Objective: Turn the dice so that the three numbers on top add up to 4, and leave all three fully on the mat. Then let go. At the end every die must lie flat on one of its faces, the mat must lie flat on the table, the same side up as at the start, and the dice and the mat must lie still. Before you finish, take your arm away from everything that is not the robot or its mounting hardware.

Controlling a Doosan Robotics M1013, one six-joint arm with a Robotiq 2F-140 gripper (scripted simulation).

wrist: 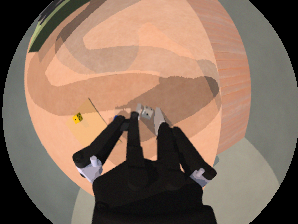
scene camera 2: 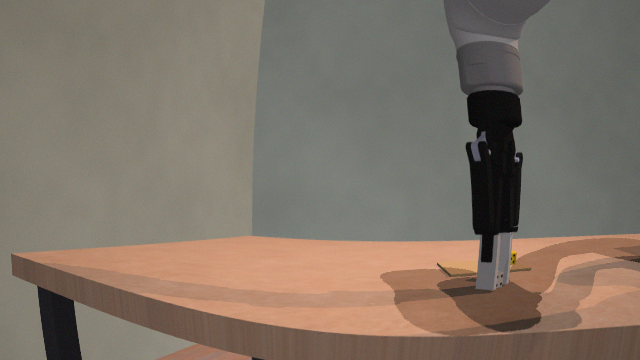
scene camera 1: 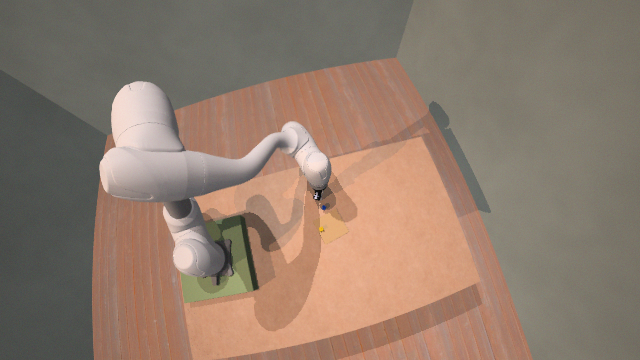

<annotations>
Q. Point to a tan mat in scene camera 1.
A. At 334, 227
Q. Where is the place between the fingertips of my gripper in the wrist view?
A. At 147, 111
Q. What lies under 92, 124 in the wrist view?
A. A tan mat.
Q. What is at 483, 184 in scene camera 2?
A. My gripper.
</annotations>
